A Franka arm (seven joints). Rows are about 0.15 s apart.
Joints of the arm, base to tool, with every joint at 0 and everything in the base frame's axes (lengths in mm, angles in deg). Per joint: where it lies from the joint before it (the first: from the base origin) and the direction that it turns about. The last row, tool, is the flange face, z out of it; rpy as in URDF.
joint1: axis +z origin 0 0 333
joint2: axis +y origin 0 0 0
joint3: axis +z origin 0 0 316
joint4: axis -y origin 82.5 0 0
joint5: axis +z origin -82.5 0 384
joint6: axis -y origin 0 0 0
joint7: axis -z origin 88 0 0
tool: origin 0 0 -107 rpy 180 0 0
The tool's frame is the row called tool.
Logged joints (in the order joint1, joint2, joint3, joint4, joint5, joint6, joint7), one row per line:
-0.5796 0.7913 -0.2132 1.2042 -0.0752 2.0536 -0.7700
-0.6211 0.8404 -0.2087 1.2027 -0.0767 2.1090 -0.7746
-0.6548 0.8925 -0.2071 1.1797 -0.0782 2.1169 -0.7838
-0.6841 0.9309 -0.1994 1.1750 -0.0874 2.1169 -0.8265
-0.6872 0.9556 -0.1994 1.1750 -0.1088 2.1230 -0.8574
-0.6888 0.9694 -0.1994 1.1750 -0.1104 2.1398 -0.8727
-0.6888 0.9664 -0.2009 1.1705 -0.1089 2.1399 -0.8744
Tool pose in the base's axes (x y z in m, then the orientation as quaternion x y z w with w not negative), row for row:
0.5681 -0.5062 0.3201 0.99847 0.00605 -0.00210 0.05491
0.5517 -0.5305 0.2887 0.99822 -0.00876 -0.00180 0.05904
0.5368 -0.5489 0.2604 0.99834 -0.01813 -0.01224 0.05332
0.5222 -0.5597 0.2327 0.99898 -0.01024 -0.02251 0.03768
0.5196 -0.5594 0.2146 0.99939 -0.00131 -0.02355 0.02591
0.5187 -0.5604 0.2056 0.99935 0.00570 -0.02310 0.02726
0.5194 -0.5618 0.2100 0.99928 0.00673 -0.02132 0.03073
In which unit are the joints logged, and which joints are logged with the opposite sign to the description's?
The joints are logged in radians. Opposite sign: joint4, joint5.
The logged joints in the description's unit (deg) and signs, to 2 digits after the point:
-33.21 45.34 -12.22 -69.00 4.31 117.66 -44.12
-35.59 48.15 -11.96 -68.91 4.39 120.84 -44.38
-37.52 51.14 -11.87 -67.59 4.48 121.29 -44.91
-39.20 53.34 -11.42 -67.32 5.01 121.29 -47.35
-39.37 54.75 -11.42 -67.32 6.23 121.64 -49.13
-39.47 55.54 -11.42 -67.32 6.33 122.60 -50.00
-39.47 55.37 -11.51 -67.06 6.24 122.61 -50.10

